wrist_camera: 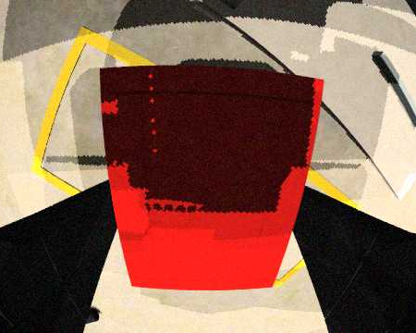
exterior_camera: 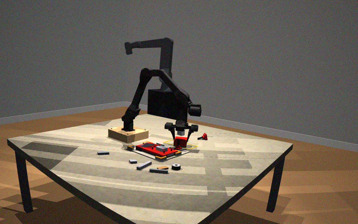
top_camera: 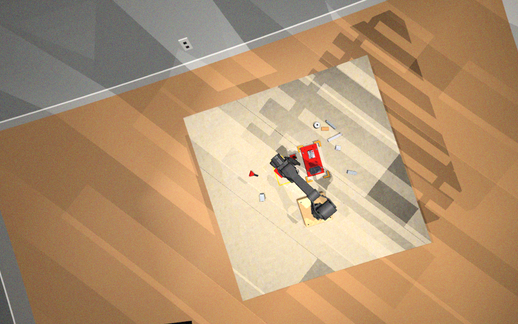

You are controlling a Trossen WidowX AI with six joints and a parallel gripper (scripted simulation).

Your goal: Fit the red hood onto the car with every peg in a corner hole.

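The grey engine block is 190 mm to the right of my gripper tip and 80 mm ahead of it. From my gripper tip the other things lie so: wheel 270 mm ahead, 260 mm to the right, 10 mm below; then red hood 10 mm above; then wooden chip 320 mm to the right, 240 mm ahead, 20 mm below.
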